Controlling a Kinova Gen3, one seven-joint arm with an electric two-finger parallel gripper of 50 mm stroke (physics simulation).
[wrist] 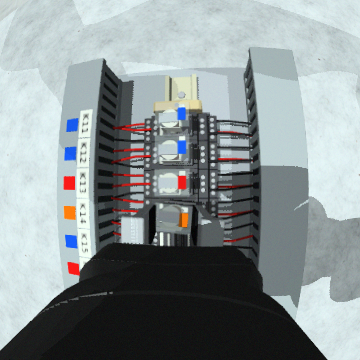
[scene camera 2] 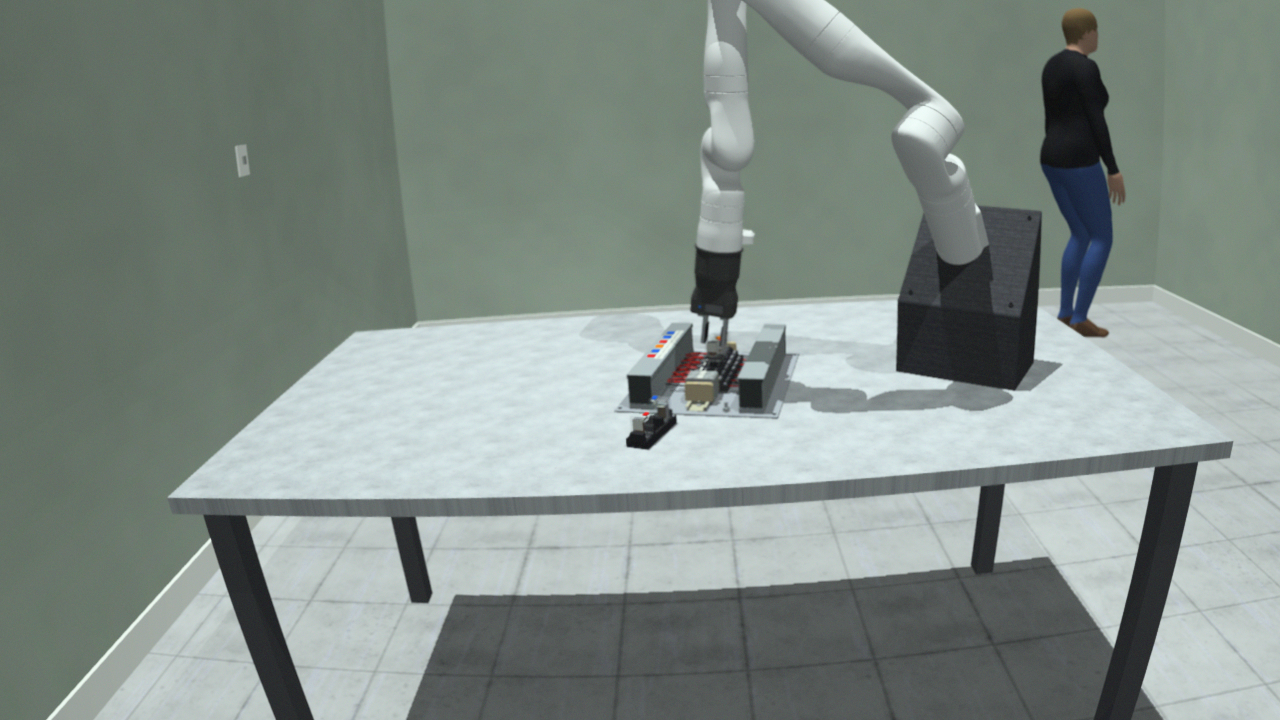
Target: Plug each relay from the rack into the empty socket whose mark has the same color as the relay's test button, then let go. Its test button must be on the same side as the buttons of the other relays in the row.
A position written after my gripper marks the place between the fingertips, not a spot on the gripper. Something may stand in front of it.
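There is a black rack (scene camera 2: 637, 440), and there is also a panel (scene camera 2: 676, 393), which I find again in the wrist view at (wrist: 221, 90). As for my gripper (scene camera 2: 713, 343), it appears in the wrist view too (wrist: 173, 218).
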